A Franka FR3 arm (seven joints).
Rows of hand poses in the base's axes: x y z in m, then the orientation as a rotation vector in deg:
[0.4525 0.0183 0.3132 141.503 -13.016 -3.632]
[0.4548 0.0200 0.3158 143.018 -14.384 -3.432]
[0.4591 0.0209 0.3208 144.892 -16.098 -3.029]
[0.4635 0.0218 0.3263 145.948 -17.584 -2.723]
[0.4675 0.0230 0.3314 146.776 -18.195 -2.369]
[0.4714 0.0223 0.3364 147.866 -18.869 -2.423]
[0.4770 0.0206 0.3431 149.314 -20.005 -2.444]
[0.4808 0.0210 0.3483 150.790 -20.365 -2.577]
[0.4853 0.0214 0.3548 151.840 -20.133 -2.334]
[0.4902 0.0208 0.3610 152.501 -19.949 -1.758]
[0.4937 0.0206 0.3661 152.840 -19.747 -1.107]
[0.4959 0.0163 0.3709 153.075 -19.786 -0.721]
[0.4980 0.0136 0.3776 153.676 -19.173 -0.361]
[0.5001 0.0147 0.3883 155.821 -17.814 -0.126]
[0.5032 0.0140 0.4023 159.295 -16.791 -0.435]
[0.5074 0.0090 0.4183 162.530 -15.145 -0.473]
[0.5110 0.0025 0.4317 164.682 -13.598 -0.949]
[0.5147 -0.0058 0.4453 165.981 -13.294 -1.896]
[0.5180 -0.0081 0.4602 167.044 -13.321 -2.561]
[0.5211 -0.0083 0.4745 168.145 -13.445 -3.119]
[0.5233 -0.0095 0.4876 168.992 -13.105 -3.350]
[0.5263 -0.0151 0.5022 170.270 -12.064 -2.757]
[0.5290 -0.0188 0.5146 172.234 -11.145 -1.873]
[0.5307 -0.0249 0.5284 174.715 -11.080 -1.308]
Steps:
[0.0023 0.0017 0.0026 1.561 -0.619 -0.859]
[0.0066 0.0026 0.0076 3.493 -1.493 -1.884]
[0.0110 0.0035 0.0131 4.618 -2.167 -2.802]
[0.0150 0.0047 0.0182 5.458 -2.633 -3.100]
[0.0189 0.0040 0.0232 6.595 -2.848 -3.522]
[0.0245 0.0023 0.0299 8.124 -3.227 -4.232]
[0.0283 0.0027 0.0351 9.628 -3.337 -4.422]
[0.0328 0.0031 0.0416 10.631 -3.528 -4.141]
[0.0377 0.0025 0.0478 11.229 -3.928 -3.840]
[0.0412 0.0023 0.0529 11.504 -4.349 -3.529]
[0.0434 -0.0020 0.0577 11.714 -4.639 -3.451]
[0.0455 -0.0047 0.0644 12.239 -4.780 -2.914]
[0.0476 -0.0036 0.0751 14.253 -4.768 -1.825]
[0.0507 -0.0043 0.0891 17.655 -4.574 -1.046]
[0.0549 -0.0093 0.1051 20.775 -4.409 0.171]
[0.0585 -0.0158 0.1185 22.866 -3.908 1.156]
[0.0622 -0.0241 0.1321 24.207 -3.329 1.184]
[0.0655 -0.0264 0.1470 25.311 -2.994 1.052]
[0.0686 -0.0266 0.1613 26.451 -2.758 0.883]
[0.0708 -0.0278 0.1744 27.295 -2.607 1.078]
[0.0738 -0.0334 0.1890 28.481 -2.861 1.912]
[0.0765 -0.0371 0.2014 30.342 -3.384 2.739]
[0.0782 -0.0432 0.2152 32.772 -3.934 2.956]

